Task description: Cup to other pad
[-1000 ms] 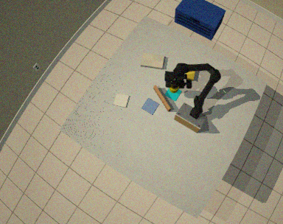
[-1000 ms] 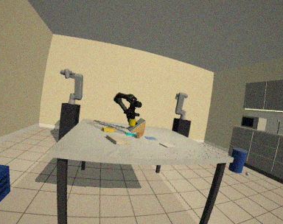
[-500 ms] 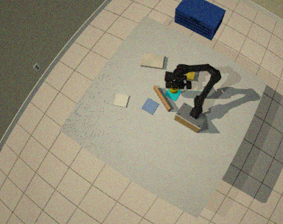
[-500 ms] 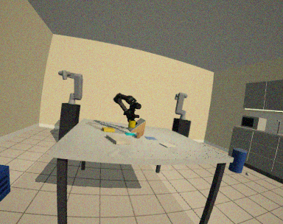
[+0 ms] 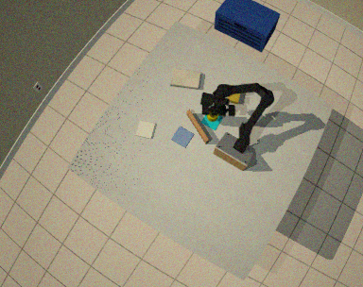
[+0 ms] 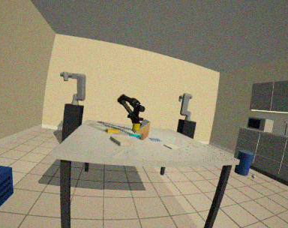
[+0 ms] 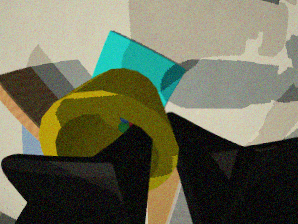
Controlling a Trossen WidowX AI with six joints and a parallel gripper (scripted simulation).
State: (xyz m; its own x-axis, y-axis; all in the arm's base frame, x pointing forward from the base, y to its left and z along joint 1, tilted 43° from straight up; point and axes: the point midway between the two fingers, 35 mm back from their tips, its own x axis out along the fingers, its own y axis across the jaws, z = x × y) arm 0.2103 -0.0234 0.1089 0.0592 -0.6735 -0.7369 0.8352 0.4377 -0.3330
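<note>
My gripper tip is now 9 cm above the teal block, 2 cm short of it and 1 cm to the right of it. The rest, counted from my gripper tip: yellow cup 2 cm to the left, 2 cm ahead; wooden bar 11 cm to the left, 7 cm below, 7 cm ahead; yellow block 21 cm to the right, 7 cm below.
</note>
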